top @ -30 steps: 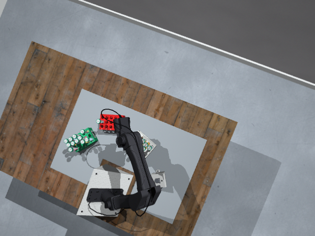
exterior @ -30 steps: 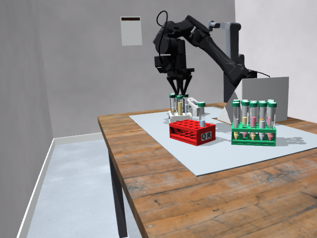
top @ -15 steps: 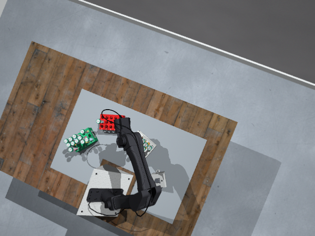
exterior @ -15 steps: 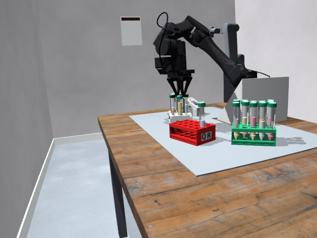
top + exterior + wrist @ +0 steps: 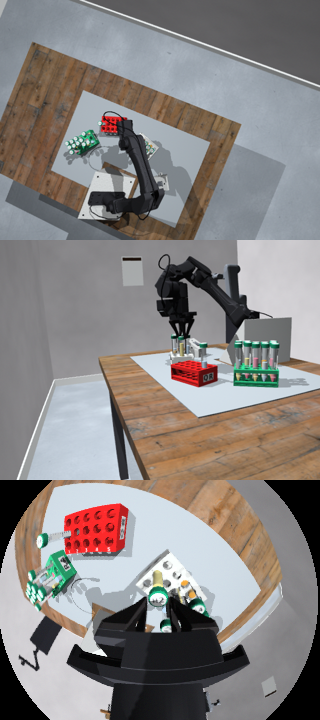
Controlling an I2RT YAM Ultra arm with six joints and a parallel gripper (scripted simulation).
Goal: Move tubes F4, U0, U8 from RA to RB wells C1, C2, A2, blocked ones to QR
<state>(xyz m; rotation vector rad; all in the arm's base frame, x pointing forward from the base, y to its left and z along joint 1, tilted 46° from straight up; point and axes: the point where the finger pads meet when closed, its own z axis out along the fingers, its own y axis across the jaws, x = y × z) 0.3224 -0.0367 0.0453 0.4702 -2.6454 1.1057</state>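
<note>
My hand is 60 mm above the tube with yellow filling and 10 mm short of it. The rest, counted from my hand: red rack QR: 160 mm to the left, 100 mm below, 50 mm ahead; then tube: 200 mm to the left, 60 mm below, 40 mm ahead; then white rack RB: 100 mm below, 40 mm to the right, 20 mm behind.
</note>
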